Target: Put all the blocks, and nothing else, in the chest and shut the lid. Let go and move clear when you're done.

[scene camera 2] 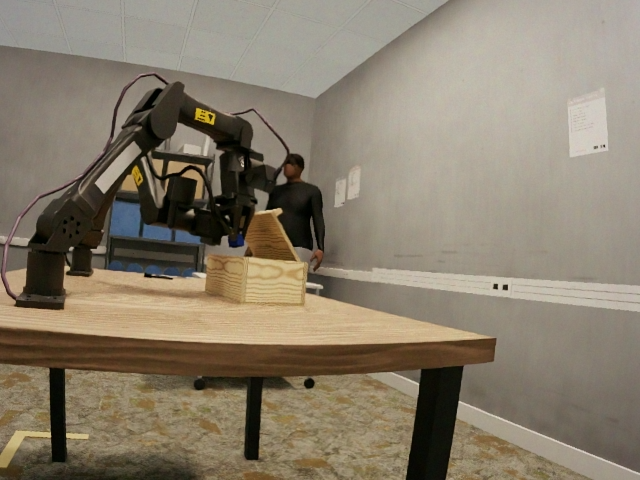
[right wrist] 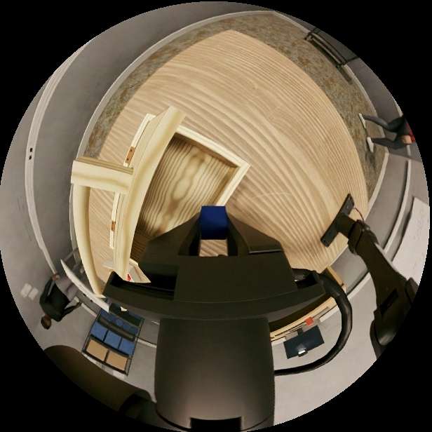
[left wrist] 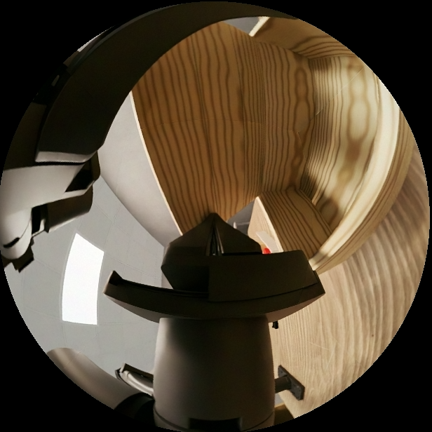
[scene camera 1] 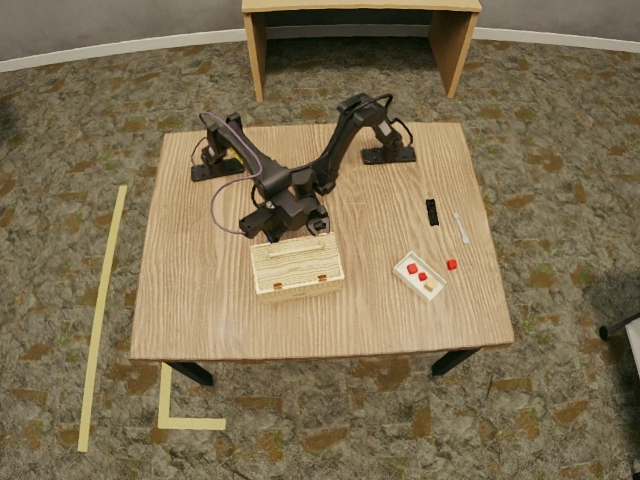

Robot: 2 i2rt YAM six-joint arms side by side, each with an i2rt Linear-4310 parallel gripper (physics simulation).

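Frame: origin at the left arm's base, x ahead, y left, z up, level; metres.
Seen in the pictures: left gripper, between the fingertips: (scene camera 2: 241, 229) (scene camera 1: 327, 245); right gripper, between the fingertips: (scene camera 2: 237, 241) (scene camera 1: 272, 239); left arm's base, origin of its link: (scene camera 2: 80, 273) (scene camera 1: 389, 156); right arm's base, origin of its link: (scene camera 2: 43, 299) (scene camera 1: 217, 170).
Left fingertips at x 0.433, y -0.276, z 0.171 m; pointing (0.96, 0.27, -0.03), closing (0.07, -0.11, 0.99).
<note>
Offsets run from my left fingertips to a thing's middle. Level surfaces: height alone.
The wooden chest {0.009 m ahead, 0.094 m right, 0.121 m down} (scene camera 1: 299, 294) (scene camera 2: 273, 281) (right wrist: 182, 180) has its lid {0.033 m ahead, 0.092 m right, 0.020 m down} (scene camera 1: 294, 266) (scene camera 2: 271, 235) (left wrist: 200, 125) tilted part-way open; bare wood shows inside. My left gripper (left wrist: 213, 217) is shut and empty, its tip at the lid's underside. My right gripper (right wrist: 213, 216) is shut on a blue block {0.056 m back, 0.154 m right, 0.037 m down} (scene camera 2: 236, 241) (right wrist: 213, 220), held above the chest's open side. Two red blocks {0.032 m ahead, 0.267 m left, 0.155 m down} (scene camera 1: 412, 268) {0.061 m ahead, 0.295 m left, 0.157 m down} (scene camera 1: 422, 276) and a tan block {0.093 m ahead, 0.316 m left, 0.152 m down} (scene camera 1: 430, 285) lie in a white tray {0.063 m ahead, 0.284 m left, 0.153 m down} (scene camera 1: 404, 279). Another red block {0.030 m ahead, 0.402 m left, 0.158 m down} (scene camera 1: 451, 264) lies outside it. The arms hide part of the chest's back edge in scene camera 1.
A black object {0.173 m back, 0.382 m left, 0.164 m down} (scene camera 1: 432, 212) and a grey spanner-like tool {0.104 m back, 0.470 m left, 0.167 m down} (scene camera 1: 460, 227) lie on the table {0.170 m down} (scene camera 1: 372, 320) at the right in scene camera 1. Both arms are close together behind the chest. The chest's handle stands up from the lid.
</note>
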